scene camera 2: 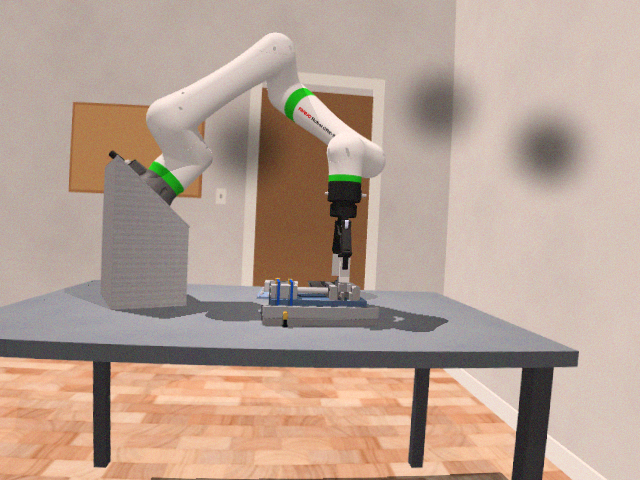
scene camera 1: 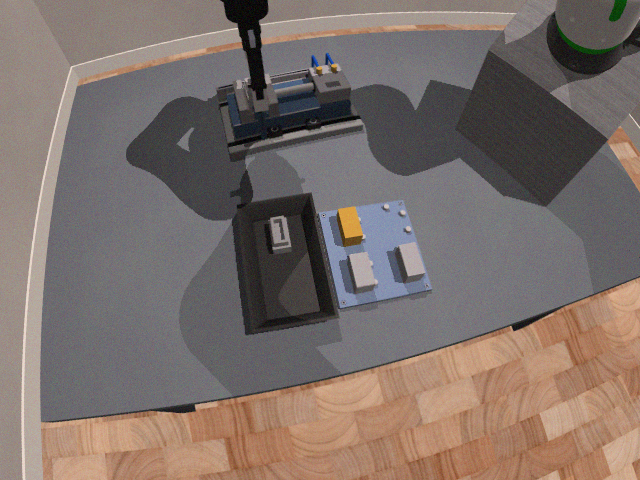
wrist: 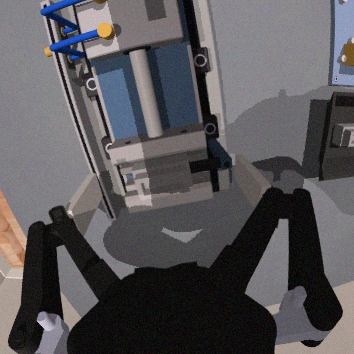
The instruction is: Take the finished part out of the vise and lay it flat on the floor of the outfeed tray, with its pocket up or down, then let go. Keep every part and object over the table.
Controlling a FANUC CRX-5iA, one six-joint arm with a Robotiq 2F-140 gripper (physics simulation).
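Places are measured from the arm's base along level axes (x ahead, y left, z up), in centimetres.
Pixels of known places: gripper, fingertip midpoint: (scene camera 2: 339, 278) (wrist: 165, 175); arm's base, origin of the base link: (scene camera 2: 148, 196) (scene camera 1: 586, 36).
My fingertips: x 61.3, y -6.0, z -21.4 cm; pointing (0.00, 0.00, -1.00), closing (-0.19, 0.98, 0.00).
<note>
Ahead of a thing's pixels: the offset from my fingertips to its top centre. "pt": to the spot under its first point.
The finished part {dx +0.9, dy -0.3, dz +0.3 cm} (wrist: 167, 174), a light grey block, sits between the jaws of the vise {dx -5.9, dy -2.5, dz -1.2 cm} (scene camera 1: 310, 106) (scene camera 2: 320, 314) (wrist: 180, 97); it is partly in shadow, and its pocket is hard to make out. My gripper (scene camera 1: 258, 96) (scene camera 2: 341, 272) (wrist: 165, 175) is open and empty. It points down over the jaw end of the vise, with one finger pad on each side of the jaws in the wrist view. In scene camera 2 the pads reach down close to the jaw tops. The dark outfeed tray (scene camera 1: 326, 260) (wrist: 327, 140) stands in front of the vise in scene camera 1.
Another grey part {dx -4.9, dy +30.3, dz -6.5 cm} (scene camera 1: 279, 235) (wrist: 345, 135) lies in the tray with its pocket up. A blue plate {dx -22.0, dy +32.8, dz -10.3 cm} (scene camera 1: 382, 242) (wrist: 342, 70) beside the tray bears an orange block {dx -17.5, dy +28.9, dz -6.8 cm} (scene camera 1: 349, 226) and two pale blocks. Blue handles {pt dx -15.5, dy -9.3, dz -0.3 cm} (scene camera 1: 329, 59) (wrist: 75, 41) stick out at the vise's other end.
</note>
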